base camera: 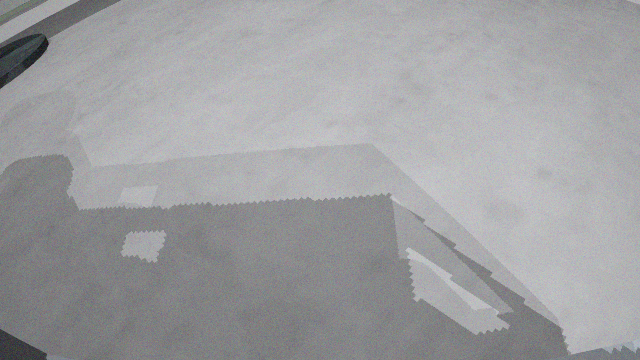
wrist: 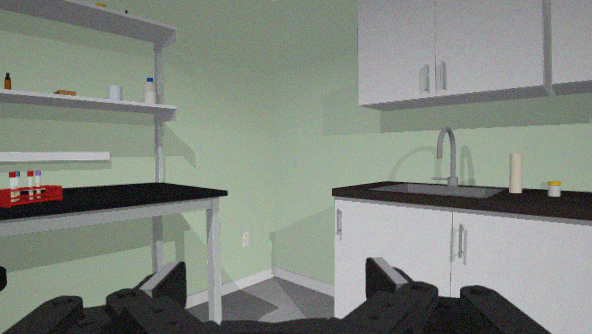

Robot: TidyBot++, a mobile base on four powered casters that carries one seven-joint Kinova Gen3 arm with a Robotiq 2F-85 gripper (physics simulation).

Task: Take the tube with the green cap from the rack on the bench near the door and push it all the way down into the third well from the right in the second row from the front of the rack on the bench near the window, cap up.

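Frame: origin at the arm's base, x right, y up, z back, level; centimetres.
Seen in the pictures: gripper, between the fingertips: point(wrist: 276, 280).
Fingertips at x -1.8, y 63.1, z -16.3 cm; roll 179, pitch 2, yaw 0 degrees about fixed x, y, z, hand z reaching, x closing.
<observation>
A point is followed by its place in that frame.
A red rack point(wrist: 51, 193) @(x -94.8, y 54.7, z -123.7 cm) stands on a black-topped bench point(wrist: 125, 194) @(x -76.0, y 51.7, z -145.1 cm) at the left of the wrist view. Several tubes stand in it, with red, purple and green caps. The tube with the green cap point(wrist: 17, 174) @(x -100.4, y 62.6, z -114.0 cm) shows partly behind a red-capped tube point(wrist: 12, 176) @(x -99.4, y 62.1, z -110.6 cm). I cannot tell from these frames which bench this is. A second rack does not show in either view. My gripper point(wrist: 276, 280) @(x -1.8, y 63.1, z -16.3 cm) is open and empty, well away from the bench and the rack.
A counter point(wrist: 540, 204) @(x 85.5, y 51.3, z -110.3 cm) with a sink point(wrist: 435, 189) @(x 77.8, y 49.4, z -180.0 cm), a beige cylinder point(wrist: 515, 173) @(x 98.7, y 60.3, z -142.9 cm) and a yellow-lidded jar point(wrist: 554, 189) @(x 107.2, y 54.3, z -130.0 cm) stands at the right, below wall cabinets point(wrist: 395, 50) @(x 54.8, y 125.4, z -178.8 cm). Shelves point(wrist: 100, 100) @(x -95.8, y 96.3, z -160.3 cm) rise above the bench. The base camera view shows floor point(base camera: 320, 90) @(x -3.3, y -39.7, z -61.2 cm) with shadows and a dark object point(base camera: 22, 57) @(x -103.6, y -36.7, z -103.1 cm) at upper left.
</observation>
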